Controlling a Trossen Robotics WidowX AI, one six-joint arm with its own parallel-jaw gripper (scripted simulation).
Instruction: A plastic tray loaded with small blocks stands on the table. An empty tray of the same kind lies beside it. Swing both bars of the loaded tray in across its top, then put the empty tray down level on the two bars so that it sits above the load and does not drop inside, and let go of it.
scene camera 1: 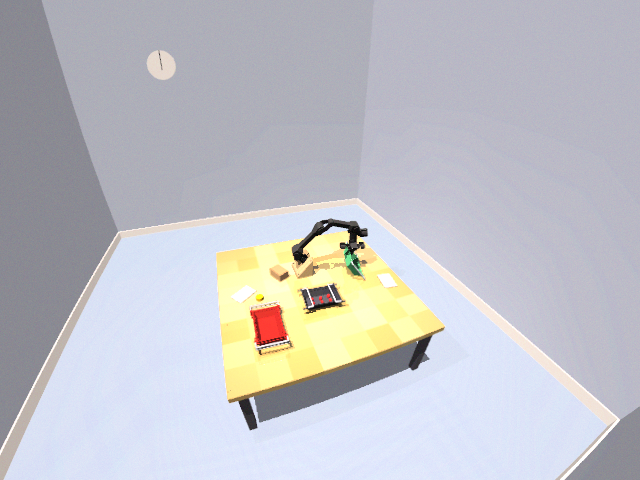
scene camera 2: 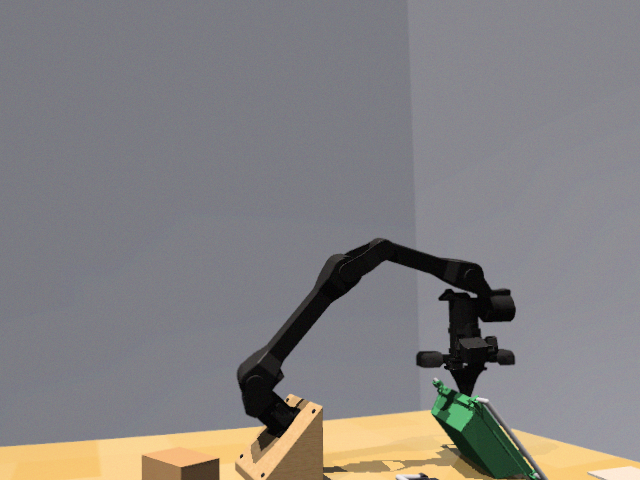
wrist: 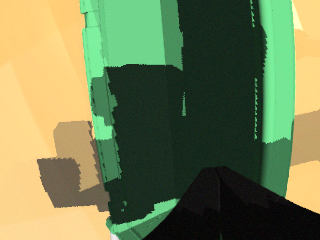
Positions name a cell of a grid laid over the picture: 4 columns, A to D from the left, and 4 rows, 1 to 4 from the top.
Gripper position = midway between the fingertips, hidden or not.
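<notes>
I can see my gripper (scene camera 2: C4), which shows in the wrist view too (wrist: C3). My gripper is shut, and it holds nothing. There is also a green tray (wrist: C2).
</notes>
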